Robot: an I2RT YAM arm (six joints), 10 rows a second.
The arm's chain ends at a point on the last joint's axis. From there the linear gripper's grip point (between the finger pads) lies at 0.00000 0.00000 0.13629 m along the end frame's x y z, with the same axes.
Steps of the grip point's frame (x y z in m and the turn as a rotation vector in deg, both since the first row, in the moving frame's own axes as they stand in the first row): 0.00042, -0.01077, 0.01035, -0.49, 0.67, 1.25; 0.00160, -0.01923, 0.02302, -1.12, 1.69, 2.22; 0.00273, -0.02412, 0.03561, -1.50, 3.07, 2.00; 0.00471, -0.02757, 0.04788, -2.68, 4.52, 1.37; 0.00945, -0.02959, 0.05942, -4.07, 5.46, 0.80; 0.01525, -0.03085, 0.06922, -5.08, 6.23, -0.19
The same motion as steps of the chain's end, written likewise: -0.00116, -0.01195, 0.01036, -0.49, 0.67, 1.25; -0.00237, -0.02197, 0.02311, -1.12, 1.69, 2.22; -0.00450, -0.02781, 0.03585, -1.50, 3.07, 2.00; -0.00595, -0.03406, 0.04845, -2.68, 4.52, 1.37; -0.00344, -0.03934, 0.06038, -4.07, 5.46, 0.80; 0.00046, -0.04287, 0.07056, -5.08, 6.23, -0.19
